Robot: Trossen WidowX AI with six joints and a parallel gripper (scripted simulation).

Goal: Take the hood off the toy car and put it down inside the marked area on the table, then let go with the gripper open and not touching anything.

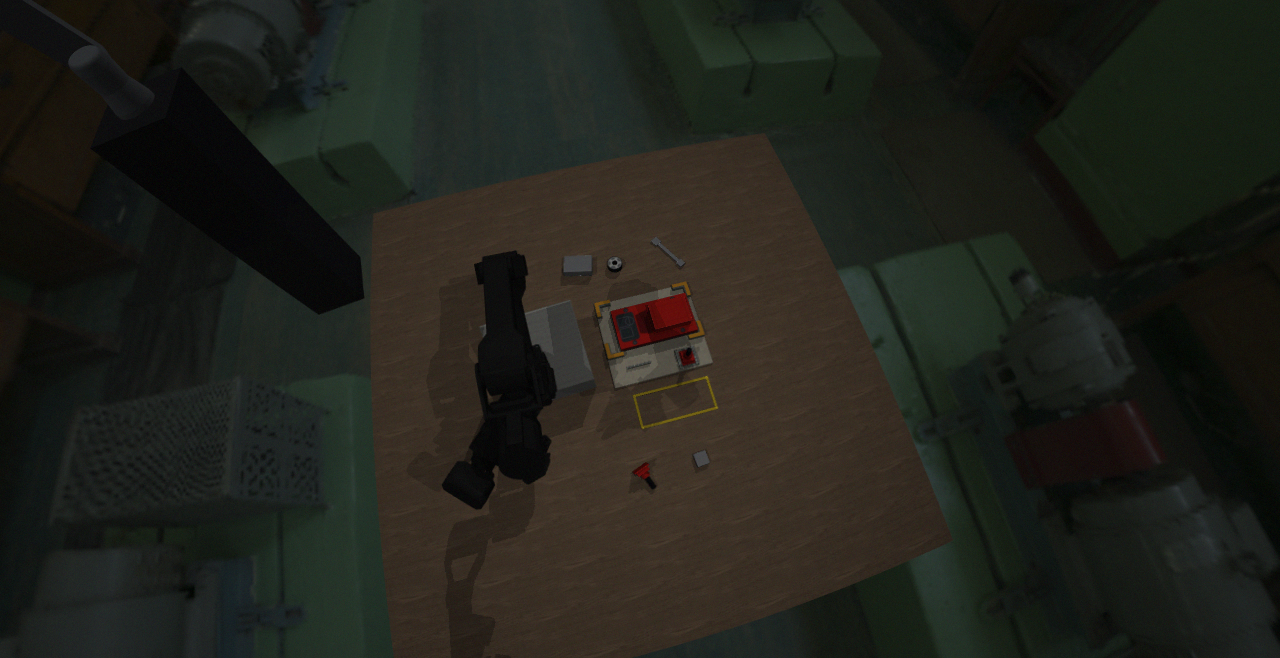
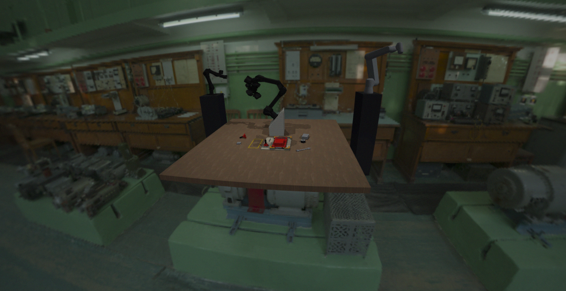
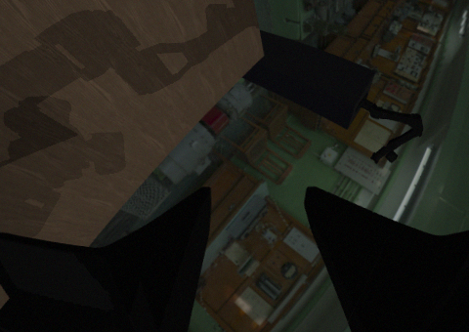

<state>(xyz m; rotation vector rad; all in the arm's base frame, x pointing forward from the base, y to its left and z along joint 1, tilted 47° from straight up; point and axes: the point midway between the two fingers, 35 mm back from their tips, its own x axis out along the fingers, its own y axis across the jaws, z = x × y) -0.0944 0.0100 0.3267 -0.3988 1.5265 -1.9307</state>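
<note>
Right now the red hood is 48 cm ahead of my gripper tip, 28 cm to the left of it and 31 cm below it. Also, from my gripper tip: wrench 56 cm ahead, 47 cm to the left, 35 cm below; wheel 41 cm ahead, 48 cm to the left, 34 cm below.
</note>
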